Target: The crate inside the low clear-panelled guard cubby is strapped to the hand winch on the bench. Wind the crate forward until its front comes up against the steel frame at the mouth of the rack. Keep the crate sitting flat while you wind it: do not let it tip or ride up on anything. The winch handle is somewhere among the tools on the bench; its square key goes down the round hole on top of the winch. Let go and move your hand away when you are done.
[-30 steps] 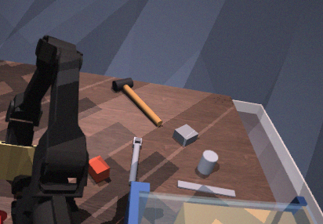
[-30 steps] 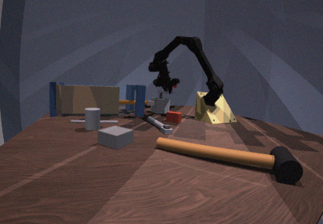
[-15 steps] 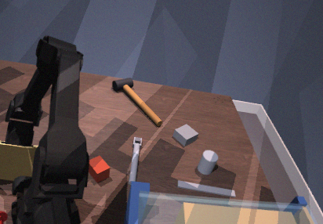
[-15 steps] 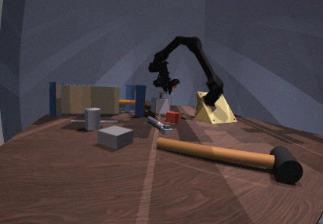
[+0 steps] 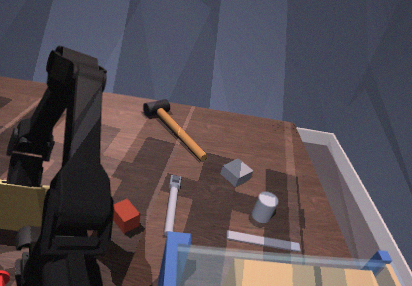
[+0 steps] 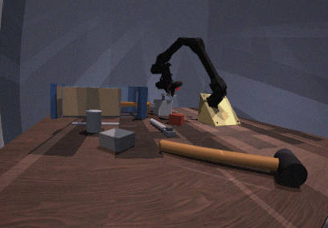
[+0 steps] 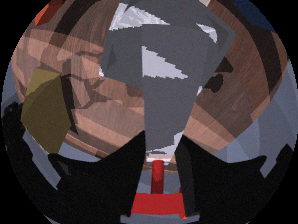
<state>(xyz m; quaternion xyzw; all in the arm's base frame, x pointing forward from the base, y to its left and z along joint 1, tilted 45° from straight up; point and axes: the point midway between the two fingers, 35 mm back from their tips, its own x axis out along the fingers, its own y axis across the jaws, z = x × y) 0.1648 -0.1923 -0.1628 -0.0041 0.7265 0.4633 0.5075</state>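
Now: the winch handle 1 cm ahead of my gripper tip and 2 cm above it. From my gripper tip the other things lie so: flat grey bar: 44 cm ahead, 34 cm to the left, 11 cm below; grey winch: 5 cm ahead, 2 cm to the left, 8 cm below; red grip: 2 cm behind, 1 cm to the right, 5 cm above.
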